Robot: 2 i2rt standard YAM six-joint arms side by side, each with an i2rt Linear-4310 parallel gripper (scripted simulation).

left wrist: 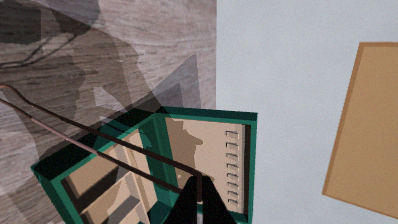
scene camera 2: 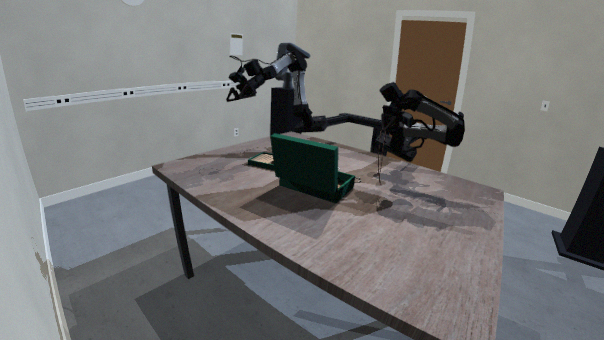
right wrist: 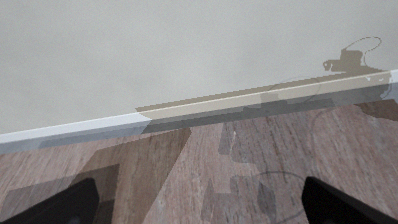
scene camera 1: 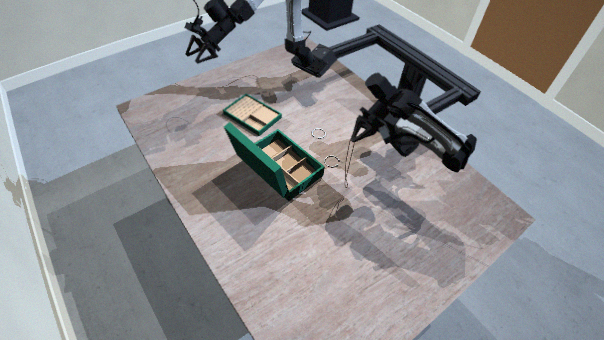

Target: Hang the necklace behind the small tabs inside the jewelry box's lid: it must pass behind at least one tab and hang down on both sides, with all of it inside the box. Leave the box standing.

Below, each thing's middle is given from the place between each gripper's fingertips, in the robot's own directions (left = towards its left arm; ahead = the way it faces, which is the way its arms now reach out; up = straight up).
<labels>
Now: the green jewelry box [scene camera 2: 306, 166] 150 mm ahead of my left hand [scene camera 1: 351, 141], 210 mm to the right of it and 160 mm below it.
I see the green jewelry box 11 cm behind my right hand [scene camera 1: 191, 58], 39 cm to the left of it and 23 cm below it.
</labels>
